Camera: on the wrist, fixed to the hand. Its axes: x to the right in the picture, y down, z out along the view.
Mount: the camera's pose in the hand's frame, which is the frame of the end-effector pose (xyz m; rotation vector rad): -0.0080 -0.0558 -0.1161 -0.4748 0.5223 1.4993
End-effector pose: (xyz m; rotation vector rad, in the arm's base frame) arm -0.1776 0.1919 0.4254 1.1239 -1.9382 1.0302
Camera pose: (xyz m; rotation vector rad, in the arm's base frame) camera -0.1064 0.2780 0.4900 -1.0081 -2.1916 1.1885
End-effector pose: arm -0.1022 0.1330 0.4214 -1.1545 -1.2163 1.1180
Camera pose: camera 0.0139 0.1155 0.4751 -2.6851 0.0090 1.3668
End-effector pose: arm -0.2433 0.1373 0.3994 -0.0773 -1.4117 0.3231
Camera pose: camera -0.1211 0.0979 0.3863 -1.5309 -0.6395 1.0756
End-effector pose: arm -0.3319 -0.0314 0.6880 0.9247 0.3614 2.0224
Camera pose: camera -0.3804 0.0047 0.5740 -0.1897 0.6146 -2.6512
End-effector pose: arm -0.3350 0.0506 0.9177 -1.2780 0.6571 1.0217
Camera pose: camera -0.2732 -0.0624 0.9257 1.2901 -1.8864 -1.9971
